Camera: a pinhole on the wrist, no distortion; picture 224 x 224 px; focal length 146.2 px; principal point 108.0 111.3 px. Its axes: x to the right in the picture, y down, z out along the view. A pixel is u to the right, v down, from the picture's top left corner.
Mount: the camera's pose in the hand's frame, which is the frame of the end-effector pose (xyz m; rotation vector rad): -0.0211 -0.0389 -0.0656 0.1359 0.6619 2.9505
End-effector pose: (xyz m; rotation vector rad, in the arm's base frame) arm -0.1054 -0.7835 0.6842 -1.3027 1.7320 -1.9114
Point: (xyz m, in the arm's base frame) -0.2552 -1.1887 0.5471
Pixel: 7.3 30.1
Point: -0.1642 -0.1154 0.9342
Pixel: behind the camera
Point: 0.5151 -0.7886 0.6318
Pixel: outside the picture
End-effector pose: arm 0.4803 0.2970 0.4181 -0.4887 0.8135 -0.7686
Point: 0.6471 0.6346 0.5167
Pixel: 216.8 74.4
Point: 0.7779 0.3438 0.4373
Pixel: 82.5 97.6
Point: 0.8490 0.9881 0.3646
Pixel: 212.3 14.0
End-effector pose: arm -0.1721 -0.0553 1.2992 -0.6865 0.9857 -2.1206
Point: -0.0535 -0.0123 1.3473
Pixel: 200.0 166.7
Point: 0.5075 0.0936 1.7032
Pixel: outside the picture
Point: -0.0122 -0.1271 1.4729
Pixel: 114.4 185.6
